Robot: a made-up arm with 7 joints. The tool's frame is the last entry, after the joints.
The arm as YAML. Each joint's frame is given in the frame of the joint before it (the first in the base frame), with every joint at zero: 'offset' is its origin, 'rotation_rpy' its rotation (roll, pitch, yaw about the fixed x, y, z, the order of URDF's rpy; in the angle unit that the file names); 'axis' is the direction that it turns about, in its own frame. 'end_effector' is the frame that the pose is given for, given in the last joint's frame.
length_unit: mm
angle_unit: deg
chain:
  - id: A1
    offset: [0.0, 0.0, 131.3]
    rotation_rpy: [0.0, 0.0, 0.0]
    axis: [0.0, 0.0, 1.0]
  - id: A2
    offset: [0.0, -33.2, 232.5]
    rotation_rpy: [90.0, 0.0, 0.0]
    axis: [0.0, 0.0, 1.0]
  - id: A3
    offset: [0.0, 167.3, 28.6]
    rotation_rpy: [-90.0, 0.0, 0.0]
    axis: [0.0, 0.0, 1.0]
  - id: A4
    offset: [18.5, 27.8, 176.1]
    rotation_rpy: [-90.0, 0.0, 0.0]
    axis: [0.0, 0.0, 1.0]
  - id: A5
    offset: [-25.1, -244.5, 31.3]
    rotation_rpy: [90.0, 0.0, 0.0]
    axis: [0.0, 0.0, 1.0]
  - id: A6
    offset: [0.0, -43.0, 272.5]
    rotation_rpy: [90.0, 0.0, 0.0]
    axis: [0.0, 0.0, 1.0]
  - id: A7
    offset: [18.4, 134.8, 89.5]
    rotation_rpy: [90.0, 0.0, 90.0]
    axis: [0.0, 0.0, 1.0]
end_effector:
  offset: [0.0, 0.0, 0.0]
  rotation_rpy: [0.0, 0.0, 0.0]
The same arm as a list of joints. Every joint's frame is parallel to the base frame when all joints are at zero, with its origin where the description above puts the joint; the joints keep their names.
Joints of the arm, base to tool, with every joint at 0 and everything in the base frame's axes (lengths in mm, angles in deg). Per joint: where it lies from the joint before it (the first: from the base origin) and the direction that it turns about. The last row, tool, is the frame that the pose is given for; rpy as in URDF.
A1: axis +z offset 0 0 131.3
A2: axis -y offset 0 -33.2 232.5
A3: axis +z offset 0 -28.6 167.3
A4: axis +y offset 18.5 27.8 176.1
A5: axis +z offset -25.1 31.3 244.5
A6: axis -y offset 0 -43 272.5
A7: axis +x offset 18.4 -89.5 134.8
tool: offset 0 0 0 rpy 180 -90 0

